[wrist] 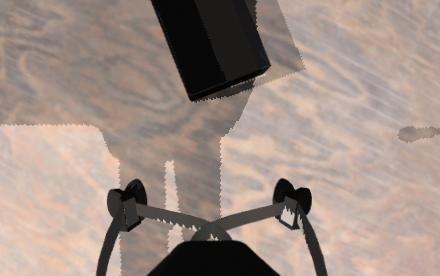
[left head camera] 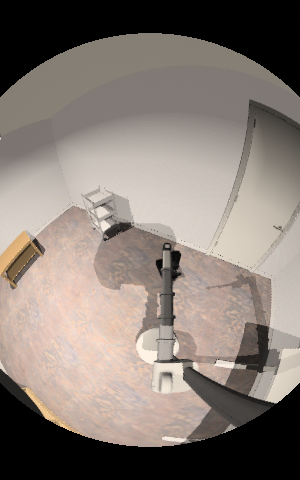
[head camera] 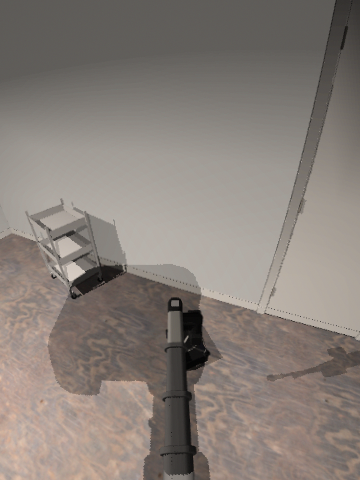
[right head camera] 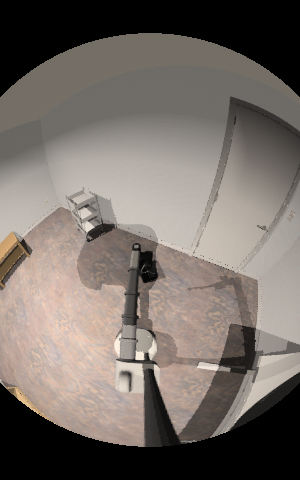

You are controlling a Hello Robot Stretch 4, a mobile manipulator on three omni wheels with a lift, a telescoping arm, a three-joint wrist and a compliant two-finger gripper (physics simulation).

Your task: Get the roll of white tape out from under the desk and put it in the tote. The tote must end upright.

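Where they show: gripper, between the fingertips: (wrist: 210,196) (head camera: 193,356) (right head camera: 147,275); robot's base, origin of its link: (left head camera: 156,344) (right head camera: 136,345).
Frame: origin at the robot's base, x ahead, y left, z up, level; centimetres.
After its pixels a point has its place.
Note:
A black box-like thing (wrist: 215,45) {x 94.5, y -10.2, z -2.5 cm}, which looks like the tote, is at the top of the wrist view on the wood-patterned floor. Its upper part is cut off, and I cannot tell which way its opening faces. My gripper (wrist: 210,196) {x 66.5, y -8.7, z 44.0 cm} is open in the wrist view, with floor showing between its fingertips. The box is beyond the fingertips, apart from them in the picture. In the head views, dark parts beside the end of the arm overlap, so tote and gripper cannot be told apart there. The roll of white tape does not show.
A grey three-tier cart (head camera: 70,228) {x 160.4, y 83.4, z 65.4 cm} stands by the wall, left of the arm. A door (head camera: 320,240) {x 118.8, y -94.4, z 78.6 cm} (left head camera: 255,200) {x 116.8, y -98.8, z 105.7 cm} (right head camera: 240,200) {x 115.1, y -102.6, z 106.5 cm} is at the right. Wooden furniture (left head camera: 15,252) {x 68.2, y 237.8, z 42.2 cm} (right head camera: 10,250) {x 78.2, y 227.9, z 38.7 cm} is at the far left. Another wooden piece (left head camera: 47,412) is at the lower left.

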